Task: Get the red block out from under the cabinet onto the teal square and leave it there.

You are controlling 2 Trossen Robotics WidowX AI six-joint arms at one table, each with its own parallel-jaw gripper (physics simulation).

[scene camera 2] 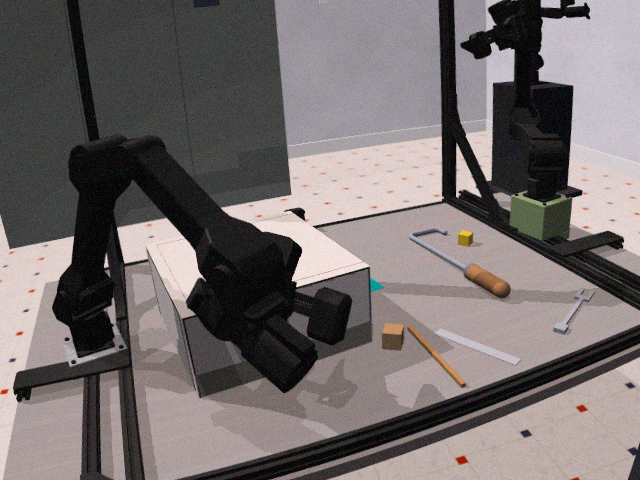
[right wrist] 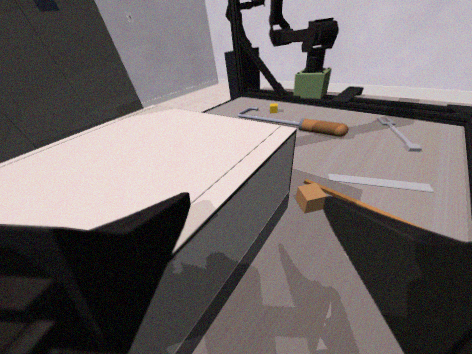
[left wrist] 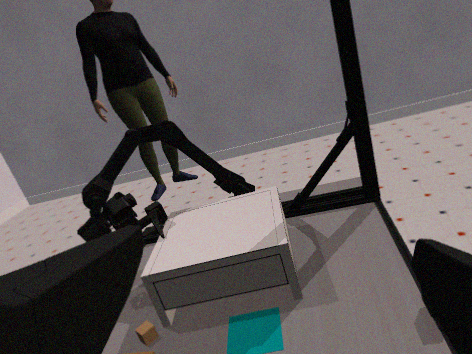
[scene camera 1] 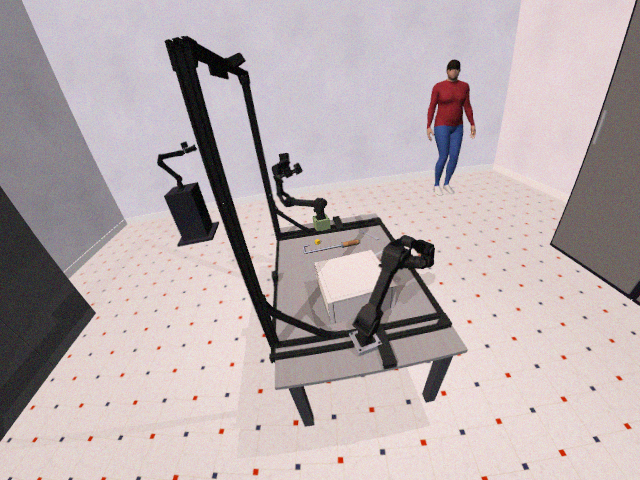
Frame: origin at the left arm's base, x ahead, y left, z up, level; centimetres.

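Seen in the pictures: left gripper, fingertip midpoint: [scene camera 2: 473, 39] [left wrist: 277, 245] [scene camera 1: 289, 177]; right gripper, fingertip midpoint: [scene camera 2: 307, 290] [right wrist: 256, 200] [left wrist: 147, 248]; left arm's base, origin of the base link: [scene camera 2: 541, 196] [right wrist: 313, 71] [scene camera 1: 320, 217]; right arm's base, origin of the base link: [scene camera 2: 93, 343] [scene camera 1: 365, 338].
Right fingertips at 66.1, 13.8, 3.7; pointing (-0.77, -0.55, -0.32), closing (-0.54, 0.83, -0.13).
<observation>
Pixels of each thing's top centre, then the offset from my right fingertips to it, as dx, dy, dz. "spot": a spot on its surface instead.
- white cabinet, middle of its top: [right wrist: 108, 158] [scene camera 2: 245, 254] [left wrist: 217, 224] [scene camera 1: 352, 273] +2.4, -17.3, +0.1
- teal square, surface spot: [scene camera 2: 375, 285] spot: -22.5, -17.2, -13.4
- yellow cube, middle of its top: [scene camera 2: 465, 233] [right wrist: 273, 104] -49.9, -21.6, -11.0
- tan cube, middle of its top: [scene camera 2: 393, 328] [right wrist: 311, 191] [left wrist: 144, 327] -13.4, +1.4, -10.5
- wooden stick, middle of its top: [scene camera 2: 434, 352] [right wrist: 359, 202] -16.6, +7.8, -12.8
- grey strip, middle of its top: [scene camera 2: 476, 345] [right wrist: 376, 181] -23.5, +9.8, -13.4
The red block is hidden in every view. The white cabinet [scene camera 1: 349, 278] [scene camera 2: 323, 254] [left wrist: 217, 232] [right wrist: 147, 154] stands in the middle of the table. The teal square [left wrist: 256, 331] [scene camera 2: 375, 285] lies on the table just in front of the cabinet's drawer face. My right gripper [scene camera 1: 427, 255] [scene camera 2: 290, 354] [right wrist: 256, 200] is open and empty, low beside the cabinet's side wall. My left gripper [scene camera 1: 286, 167] [scene camera 2: 485, 43] is open and empty, raised high above its green base [scene camera 1: 321, 223] [scene camera 2: 534, 214] [right wrist: 312, 83] at the far end of the table.
A hook tool with a wooden handle [scene camera 2: 461, 267] [right wrist: 305, 123], a yellow cube [scene camera 2: 466, 237] [right wrist: 273, 107], a tan cube [scene camera 2: 392, 335] [left wrist: 147, 331] [right wrist: 310, 197], a wooden stick [scene camera 2: 436, 355] and a grey strip [scene camera 2: 477, 347] lie on the table. A black frame [scene camera 1: 209, 157] rims it. A person [scene camera 1: 450, 124] stands behind.
</observation>
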